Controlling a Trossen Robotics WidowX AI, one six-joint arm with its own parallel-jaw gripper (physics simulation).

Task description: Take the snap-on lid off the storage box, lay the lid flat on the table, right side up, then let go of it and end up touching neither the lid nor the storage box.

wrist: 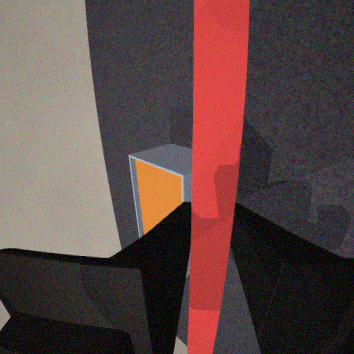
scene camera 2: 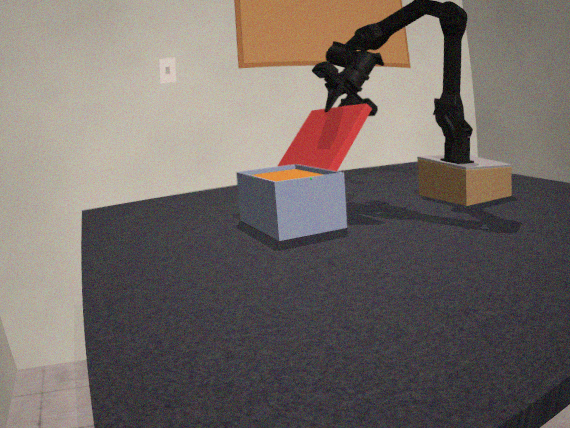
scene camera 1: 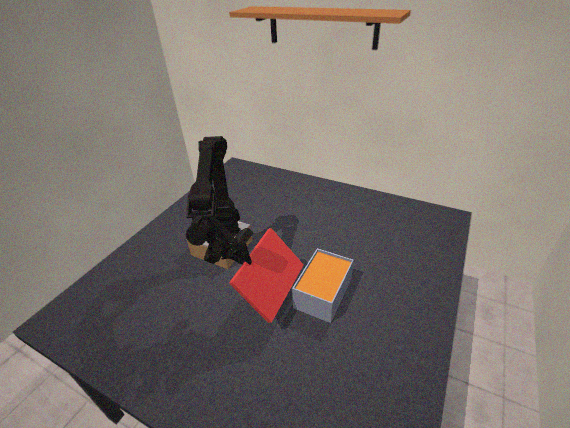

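Note:
The red lid (scene camera 1: 272, 287) (scene camera 2: 312, 142) (wrist: 220, 100) is off the box and tilted steeply, its upper edge at the gripper. It is held in the air on the robot-base side of the box. My gripper (scene camera 2: 345, 108) (wrist: 208, 210) is shut on the lid, one finger on each face. In scene camera 1 the lid hides part of the gripper. The storage box (scene camera 1: 312, 305) (scene camera 2: 310, 207) (wrist: 170, 154) is blue-grey, stands upright and open on the table, and shows an orange inside. Whether the lid's lower edge touches the box is hard to tell.
The dark table (scene camera 1: 350, 375) (scene camera 2: 320, 320) bears the box and a wooden block (scene camera 1: 199, 250) (scene camera 2: 442, 182) under the arm's base. A brown wall shelf (scene camera 1: 320, 14) is high on the back wall, well above the arm.

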